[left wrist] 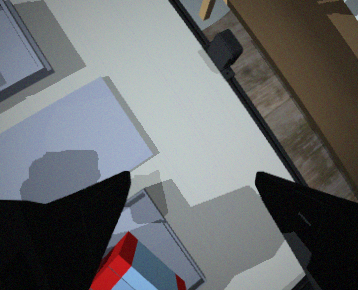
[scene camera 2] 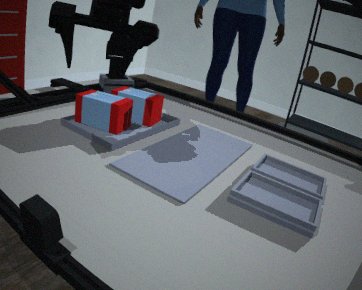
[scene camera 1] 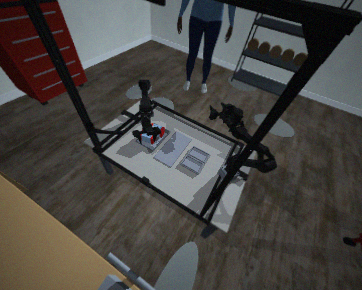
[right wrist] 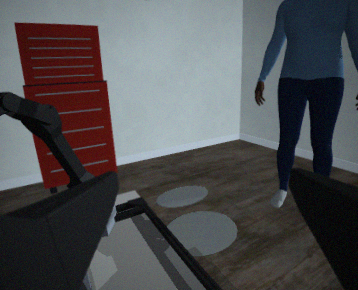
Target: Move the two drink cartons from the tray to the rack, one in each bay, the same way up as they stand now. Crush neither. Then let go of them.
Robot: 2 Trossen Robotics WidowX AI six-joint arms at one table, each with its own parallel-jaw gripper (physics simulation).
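Where they show: left gripper, fingertip midpoint: [left wrist: 193, 177] [scene camera 2: 95, 72] [scene camera 1: 147, 143]; right gripper, fingertip midpoint: [scene camera 1: 215, 104] [right wrist: 202, 178]; left arm's base at its link origin: [scene camera 2: 116, 76].
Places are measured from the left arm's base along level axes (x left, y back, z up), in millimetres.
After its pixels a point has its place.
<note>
Two light blue cartons with red ends, a nearer one [scene camera 2: 95, 111] {x -124, y -326, z -10 mm} [scene camera 1: 145, 139] {x -128, y -322, z -21 mm} and a farther one [scene camera 2: 153, 111] {x 18, y -325, z -10 mm}, lie on their sides, parallel and apart, in the grey tray [scene camera 2: 85, 134] {x -151, y -366, z -48 mm} [left wrist: 186, 252] {x -170, y -334, z -40 mm}. Part of one carton [left wrist: 145, 270] {x -111, y -341, z 4 mm} shows at the bottom of the left wrist view. The two-bay rack [scene camera 2: 270, 216] {x 80, y -698, z -48 mm} [scene camera 1: 194, 159] {x 158, y -641, z -39 mm} [left wrist: 48, 69] {x 43, y -631, z -46 mm} has both bays empty. My left gripper [left wrist: 193, 177] {x -155, y -462, z 107 mm} is open and empty, raised near the tray; scene camera 2 shows it side-on. My right gripper [right wrist: 202, 178] {x 317, y -512, z 361 mm} [scene camera 1: 212, 113] is open and empty, raised at the table's far side.
A thin flat grey-blue plate [scene camera 2: 210, 157] [scene camera 1: 172, 152] [left wrist: 65, 125] lies between the tray and the rack. Black frame rails [scene camera 1: 122, 192] edge the table, and slanting black posts [scene camera 1: 65, 75] {x -468, y -303, z 568 mm} rise from it. A person [scene camera 2: 235, 50] stands behind the table.
</note>
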